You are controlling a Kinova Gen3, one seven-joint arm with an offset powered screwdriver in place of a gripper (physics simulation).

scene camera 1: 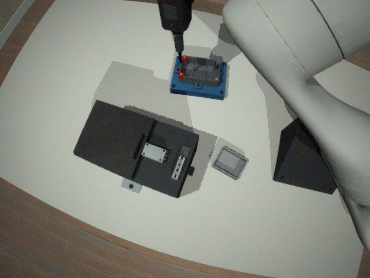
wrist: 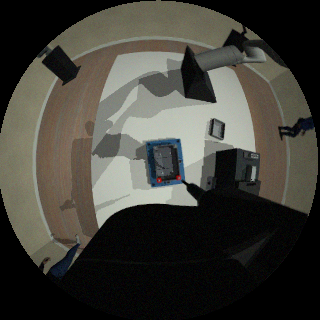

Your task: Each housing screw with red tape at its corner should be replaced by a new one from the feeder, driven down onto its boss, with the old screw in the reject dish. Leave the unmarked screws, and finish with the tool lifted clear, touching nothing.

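Frame: origin at the arm's base, x ahead, y left, z up, level; millimetres.
Seen in the pictures: hand, tool point: [scene camera 1: 180, 62] [wrist: 182, 181]; arm's base, link origin: [wrist: 198, 63].
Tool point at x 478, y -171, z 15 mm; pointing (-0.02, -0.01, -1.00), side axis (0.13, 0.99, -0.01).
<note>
Pixels of each thing's top centre, then the offset from my tool point to it. "pt": a spot on its surface instead.
- dark grey housing, top centre: [scene camera 1: 200, 67] [wrist: 166, 162] dx -52, dy -32, dz -64 mm
- blue fixture, top centre: [scene camera 1: 199, 72] [wrist: 166, 162] dx -53, dy -32, dz -91 mm
- screwdriver tip, surface spot: [wrist: 184, 182] [scene camera 1: 180, 57] pt dx -1, dy -1, dz +21 mm
- dark feeder, top centre: [scene camera 1: 128, 142] [wrist: 250, 191] dx +78, dy +249, dz +32 mm
- grey square dish, top centre: [scene camera 1: 230, 162] [wrist: 218, 128] dx -178, dy +231, dz -118 mm
- white plate, surface spot: [scene camera 1: 154, 152] pt dx +15, dy +261, dz +31 mm
- slotted strip, top centre: [scene camera 1: 178, 167] dx -42, dy +285, dz +27 mm
- small grey tab, surface spot: [scene camera 1: 131, 186] pt dx +95, dy +344, dz -136 mm
The dark grey housing [scene camera 1: 201, 71] [wrist: 165, 160] sits on a blue fixture [scene camera 1: 197, 91] [wrist: 182, 160]. Red tape marks two of its corners, one upper [scene camera 1: 184, 58] and one lower [scene camera 1: 181, 75] in the scene view; they show at left [wrist: 159, 180] and right [wrist: 178, 177] in the wrist view. Small screw heads are hard to make out. My screwdriver tip [scene camera 1: 180, 60] [wrist: 184, 182] points down at the housing's taped end; its height, and whether it carries a screw, I cannot tell. The dark feeder [scene camera 1: 167, 132] [wrist: 226, 165] and the grey square dish [scene camera 1: 229, 162] [wrist: 217, 129] stand apart from it.
The feeder bears a white plate [scene camera 1: 154, 152] and a slotted strip [scene camera 1: 178, 166]. A small grey tab [scene camera 1: 131, 186] lies at its edge. A dark wedge-shaped block [scene camera 1: 304, 162] [wrist: 197, 82] stands beyond the dish. The pale arm crosses the right of the scene view.
</note>
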